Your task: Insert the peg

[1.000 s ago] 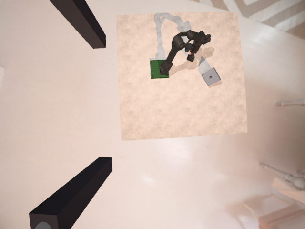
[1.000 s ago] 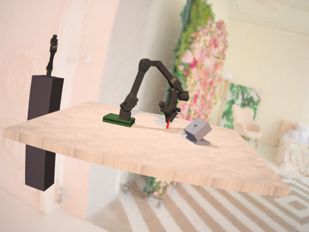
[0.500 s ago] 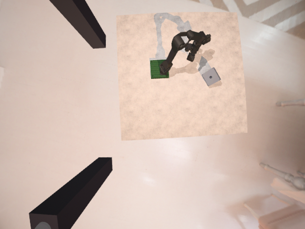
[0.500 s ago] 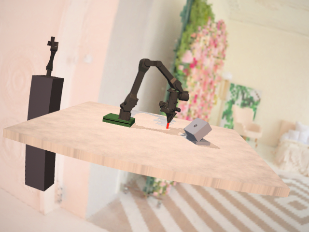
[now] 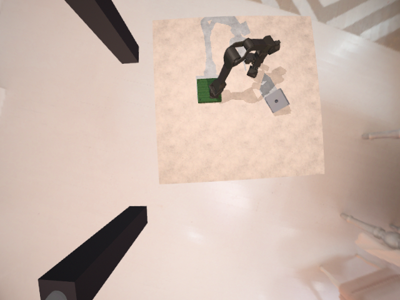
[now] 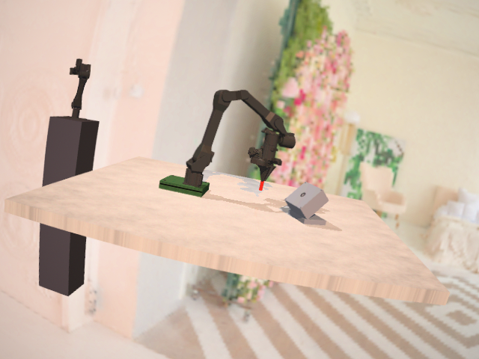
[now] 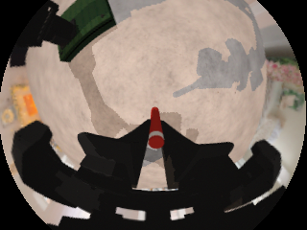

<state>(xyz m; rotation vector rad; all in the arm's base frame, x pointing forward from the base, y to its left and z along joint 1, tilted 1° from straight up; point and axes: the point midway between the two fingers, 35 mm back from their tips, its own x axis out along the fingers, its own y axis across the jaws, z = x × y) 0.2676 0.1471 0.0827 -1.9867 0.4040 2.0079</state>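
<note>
Now: the grey sloped panel 220 mm to the right of my gripper tip and 180 mm ahead of it. Also, from my gripper tip: red peg (20 mm above).
</note>
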